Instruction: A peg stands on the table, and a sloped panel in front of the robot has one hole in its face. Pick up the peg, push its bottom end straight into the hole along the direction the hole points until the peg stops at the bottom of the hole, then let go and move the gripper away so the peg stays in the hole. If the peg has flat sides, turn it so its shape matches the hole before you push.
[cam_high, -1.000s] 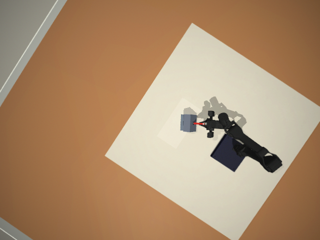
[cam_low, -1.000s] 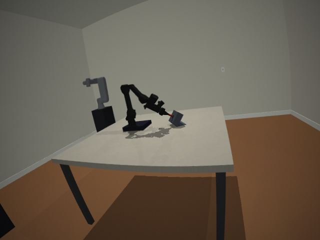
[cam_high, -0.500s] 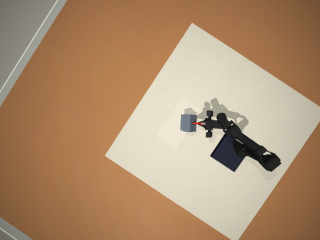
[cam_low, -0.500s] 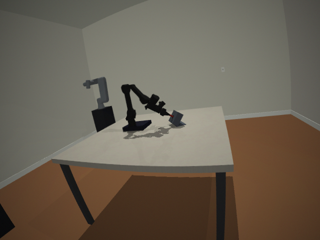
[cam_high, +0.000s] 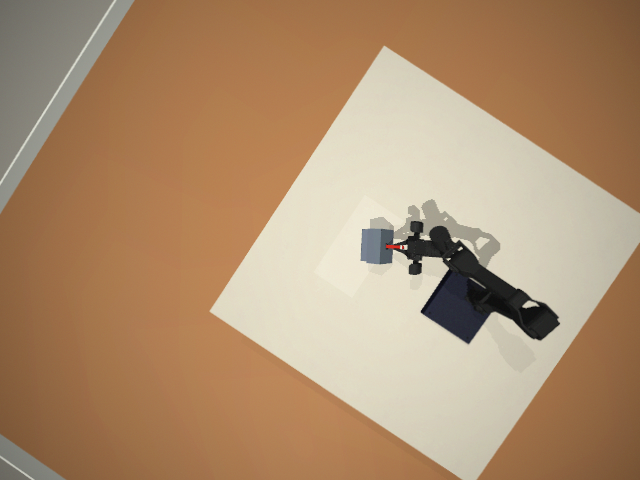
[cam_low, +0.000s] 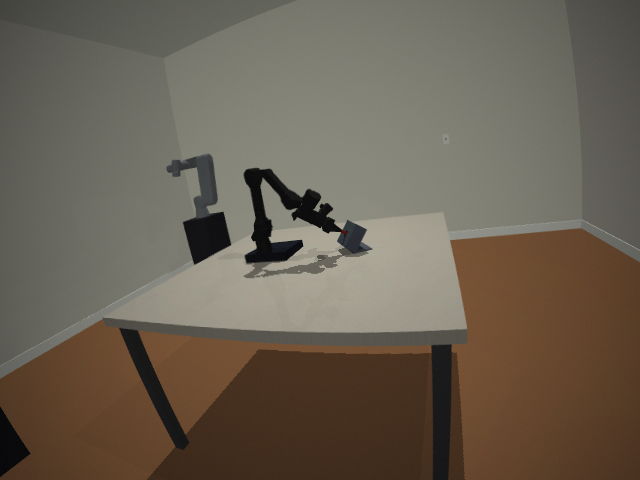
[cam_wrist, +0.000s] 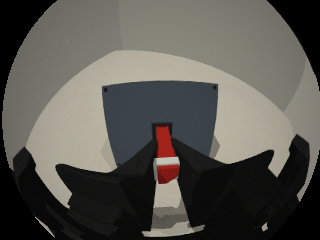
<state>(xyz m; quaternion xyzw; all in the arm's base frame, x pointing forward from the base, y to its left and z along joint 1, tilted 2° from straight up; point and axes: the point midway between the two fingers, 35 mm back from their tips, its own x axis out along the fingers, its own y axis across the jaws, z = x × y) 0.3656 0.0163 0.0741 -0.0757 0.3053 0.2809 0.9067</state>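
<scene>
The blue-grey sloped panel lies 30 mm below my gripper tip, 30 mm ahead of it and 20 mm to the left of it. Also, from my gripper tip: red peg: 10 mm to the right, 10 mm behind, 10 mm above.
</scene>
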